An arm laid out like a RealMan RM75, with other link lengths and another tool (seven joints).
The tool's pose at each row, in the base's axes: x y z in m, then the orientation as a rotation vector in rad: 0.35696 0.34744 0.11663 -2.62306 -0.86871 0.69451; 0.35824 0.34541 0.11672 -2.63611 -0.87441 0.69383; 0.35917 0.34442 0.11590 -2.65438 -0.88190 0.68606; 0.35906 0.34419 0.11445 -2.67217 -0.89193 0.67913; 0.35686 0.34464 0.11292 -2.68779 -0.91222 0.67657; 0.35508 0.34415 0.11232 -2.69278 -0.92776 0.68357; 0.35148 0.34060 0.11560 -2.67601 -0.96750 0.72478; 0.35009 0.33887 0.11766 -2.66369 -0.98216 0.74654; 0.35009 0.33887 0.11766 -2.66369 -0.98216 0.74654; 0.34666 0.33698 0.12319 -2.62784 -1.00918 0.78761
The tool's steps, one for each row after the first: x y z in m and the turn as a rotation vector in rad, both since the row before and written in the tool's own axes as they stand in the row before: -0.00039 0.00215 -0.00099 -0.01366 -0.00169 0.00204; 0.00033 0.00155 0.00010 -0.01897 0.00241 0.00214; 0.00029 0.00068 0.00127 -0.01963 0.00134 0.00067; -0.00074 -0.00090 0.00246 -0.02204 -0.00328 -0.00529; -0.00134 -0.00033 0.00137 -0.01079 -0.00796 -0.00569; -0.00589 -0.00025 -0.00125 -0.00255 -0.03319 -0.02363; -0.00282 -0.00015 -0.00110 0.00400 -0.01617 -0.01044; 0.00000 0.00000 0.00000 0.00000 0.00000 0.00000; -0.00561 -0.00241 -0.00294 0.01766 -0.02940 -0.02477
